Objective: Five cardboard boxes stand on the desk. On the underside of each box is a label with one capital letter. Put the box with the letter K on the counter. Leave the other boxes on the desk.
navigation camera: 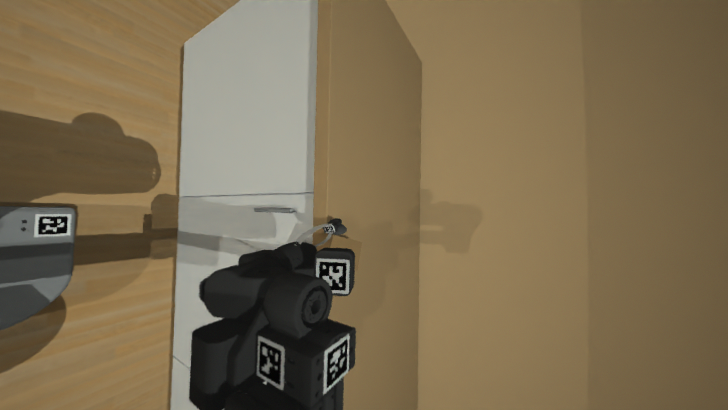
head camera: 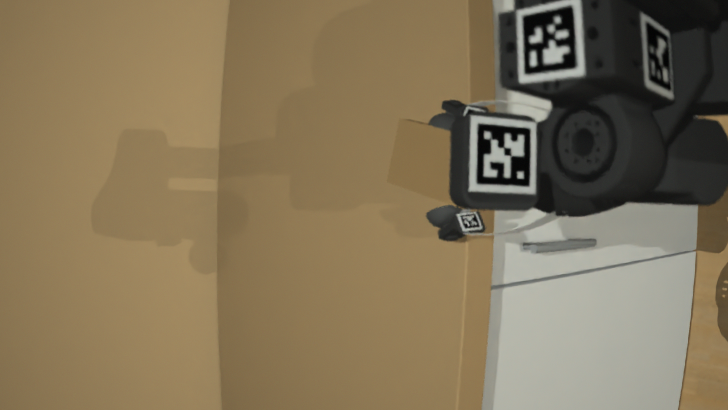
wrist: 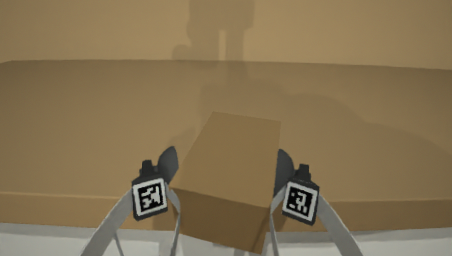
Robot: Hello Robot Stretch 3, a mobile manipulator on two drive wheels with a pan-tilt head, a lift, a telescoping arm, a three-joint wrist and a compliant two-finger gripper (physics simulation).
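Frame: origin at the robot's base, x back, y up, z left, level; metres.
Seen in the pictures: gripper, fingertip midpoint: (navigation camera: 339, 247) (head camera: 440, 171).
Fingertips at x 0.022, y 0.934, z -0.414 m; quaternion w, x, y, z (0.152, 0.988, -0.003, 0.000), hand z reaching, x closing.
Offsets run from my fingertips to a thing's middle. "spot": to the spot under its first point. Level surfaces: height alone.
A plain brown cardboard box {dz +0.011, dx +0.007, dy +0.002 m} (head camera: 420, 160) (navigation camera: 356, 246) (wrist: 230, 155) is between the two fingers of my gripper (head camera: 440, 169) (wrist: 224, 166), which is shut on it. The box is turned slightly and tilted relative to the fingers, with its top and near face showing in the wrist view. It is over the front part of the brown counter top {dy -0.024 m} (head camera: 331, 315) (navigation camera: 376, 127) (wrist: 75, 125). I cannot tell whether its underside touches the top. The label on its underside is hidden. The desk and the other boxes do not show in these views.
The counter's white front (head camera: 585, 325) (navigation camera: 244, 117) has a grey handle {spot: dz +0.025, dx -0.074, dy -0.172 m} (head camera: 560, 246) (navigation camera: 275, 209). A tan wall (head camera: 101, 331) (navigation camera: 499, 127) (wrist: 350, 30) rises behind the counter. Arm shadows fall across the top and wall. Wooden floor {dy -0.934 m} (navigation camera: 91, 71) lies in front.
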